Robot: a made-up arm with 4 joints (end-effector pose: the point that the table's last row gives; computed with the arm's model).
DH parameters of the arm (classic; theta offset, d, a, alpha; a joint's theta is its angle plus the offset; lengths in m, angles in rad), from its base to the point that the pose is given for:
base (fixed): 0 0.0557 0 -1.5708
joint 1: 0 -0.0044 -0.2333 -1.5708
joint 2: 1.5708 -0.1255 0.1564 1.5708
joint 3: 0 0.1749 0.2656 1.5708
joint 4: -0.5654 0 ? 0
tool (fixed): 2.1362 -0.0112 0 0
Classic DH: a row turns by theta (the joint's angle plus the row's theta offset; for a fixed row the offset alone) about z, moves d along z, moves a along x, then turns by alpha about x.
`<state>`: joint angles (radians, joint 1 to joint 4).
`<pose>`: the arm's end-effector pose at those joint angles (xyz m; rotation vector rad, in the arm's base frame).
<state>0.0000 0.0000 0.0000 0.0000</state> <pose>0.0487 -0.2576 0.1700 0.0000 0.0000 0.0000</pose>
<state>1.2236 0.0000 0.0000 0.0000</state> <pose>0.1241 -0.2576 0.0488 0.0000 1.2236 0.0000</pose>
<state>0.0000 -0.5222 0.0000 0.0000</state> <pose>0.1374 -0.0832 0.1700 0.0000 0.0000 0.5222</pose>
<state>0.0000 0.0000 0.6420 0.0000</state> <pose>0.0487 -0.2316 0.1143 0.6420 0.0000 0.0000</pose>
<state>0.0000 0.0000 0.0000 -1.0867</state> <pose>0.1408 -0.4426 0.1700 0.0000 0.0000 -1.0867</pose>
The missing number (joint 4, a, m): -0.1999
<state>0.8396 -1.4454 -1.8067 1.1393</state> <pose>0.1116 0.0434 0.2655 -1.3005 -0.1116 2.3982</pose>
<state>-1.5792 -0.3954 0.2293 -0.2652</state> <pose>-0.0863 -0.1397 0.2276 0.0669 -1.4957 0.2700</pose>
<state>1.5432 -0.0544 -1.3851 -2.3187</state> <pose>0.5744 -0.2439 0.0657 -1.4953 -0.4467 -0.7564</pose>
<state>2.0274 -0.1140 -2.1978 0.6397</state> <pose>0.1931 -0.1120 0.0276 -0.9661 1.4860 2.5281</pose>
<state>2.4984 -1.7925 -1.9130 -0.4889</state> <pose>0.3332 0.3602 -0.0525 0.4720 0.4213 0.9139</pose>
